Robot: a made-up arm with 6 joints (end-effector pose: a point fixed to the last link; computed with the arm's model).
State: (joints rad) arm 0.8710 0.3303 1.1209 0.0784 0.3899 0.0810
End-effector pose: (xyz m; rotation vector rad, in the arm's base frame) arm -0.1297 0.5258 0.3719 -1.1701 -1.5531 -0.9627
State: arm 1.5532 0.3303 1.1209 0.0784 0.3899 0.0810
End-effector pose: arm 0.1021 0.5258 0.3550 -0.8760 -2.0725 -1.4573
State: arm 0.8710 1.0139 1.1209 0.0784 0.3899 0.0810
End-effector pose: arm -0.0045 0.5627 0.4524 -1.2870 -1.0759 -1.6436
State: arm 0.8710 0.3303 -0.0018 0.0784 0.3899 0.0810
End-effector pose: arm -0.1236 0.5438 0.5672 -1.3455 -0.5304 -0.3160
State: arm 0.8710 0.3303 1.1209 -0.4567 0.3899 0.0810
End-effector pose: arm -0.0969 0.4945 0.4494 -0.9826 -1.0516 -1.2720
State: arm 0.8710 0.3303 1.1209 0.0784 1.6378 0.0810
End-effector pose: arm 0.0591 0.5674 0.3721 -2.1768 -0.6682 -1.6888
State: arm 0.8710 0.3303 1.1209 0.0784 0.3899 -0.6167
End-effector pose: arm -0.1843 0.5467 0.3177 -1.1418 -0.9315 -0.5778
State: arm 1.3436 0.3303 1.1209 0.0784 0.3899 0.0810
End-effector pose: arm 0.0304 0.5258 0.3432 -0.9840 -1.9180 -1.3050
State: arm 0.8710 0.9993 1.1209 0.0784 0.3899 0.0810
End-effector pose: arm -0.0072 0.5630 0.4504 -1.2856 -1.0877 -1.6298
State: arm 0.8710 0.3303 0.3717 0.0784 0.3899 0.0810
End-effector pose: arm -0.1505 0.5409 0.5043 -1.3243 -0.8718 -0.5314
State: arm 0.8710 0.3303 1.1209 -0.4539 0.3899 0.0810
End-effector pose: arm -0.0971 0.4947 0.4491 -0.9837 -1.0543 -1.2706
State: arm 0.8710 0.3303 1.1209 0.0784 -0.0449 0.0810
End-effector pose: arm -0.1648 0.4636 0.3714 -0.7807 -1.7158 -0.6736
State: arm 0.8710 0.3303 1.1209 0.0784 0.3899 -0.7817
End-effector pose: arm -0.2017 0.5523 0.3116 -1.1217 -0.7864 -0.4880
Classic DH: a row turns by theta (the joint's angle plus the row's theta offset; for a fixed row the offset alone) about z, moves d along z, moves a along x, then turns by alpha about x. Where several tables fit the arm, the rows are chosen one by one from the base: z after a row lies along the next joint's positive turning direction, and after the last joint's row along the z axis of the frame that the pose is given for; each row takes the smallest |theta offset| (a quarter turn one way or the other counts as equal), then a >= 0, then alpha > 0; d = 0 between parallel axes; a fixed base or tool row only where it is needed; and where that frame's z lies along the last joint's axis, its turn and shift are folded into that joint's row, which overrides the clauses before.
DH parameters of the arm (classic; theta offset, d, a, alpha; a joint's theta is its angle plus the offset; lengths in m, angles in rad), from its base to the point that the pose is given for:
base (fixed): 0 0.69 0.01 1.5708
joint 1: -0.2526 -0.366 -0.1712 1.3836
joint 2: -0.2899 0.1692 0.0489 -1.5289
joint 3: -0.4716 -0.0534 -0.1629 -1.2054
joint 4: 1.499 -0.0395 0.0318 -1.8792
joint 5: -1.4426 -0.1061 0.2534 1.4927
joint 6: -1.0433 -0.1462 -0.1026 -2.5289
tool (fixed): 0.5068 -0.0963 0 0

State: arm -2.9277 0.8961 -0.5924 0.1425 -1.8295 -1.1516
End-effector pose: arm 0.3734 0.2675 0.7373 0.1231 2.4575 -1.9148
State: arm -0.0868 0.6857 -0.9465 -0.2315 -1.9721 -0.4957
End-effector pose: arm -0.2292 0.2961 0.8140 0.7969 0.6842 -1.0944
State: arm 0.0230 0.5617 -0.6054 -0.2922 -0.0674 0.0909
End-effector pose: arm -0.0177 0.4264 0.6854 -1.0431 1.0545 -0.1213
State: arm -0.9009 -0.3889 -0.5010 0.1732 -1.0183 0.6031
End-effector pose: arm -0.0627 0.3984 0.7540 -0.1949 1.3055 0.2527
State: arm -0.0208 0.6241 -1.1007 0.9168 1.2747 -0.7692
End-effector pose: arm 0.0020 0.6081 0.8515 -1.0375 1.2632 1.3286
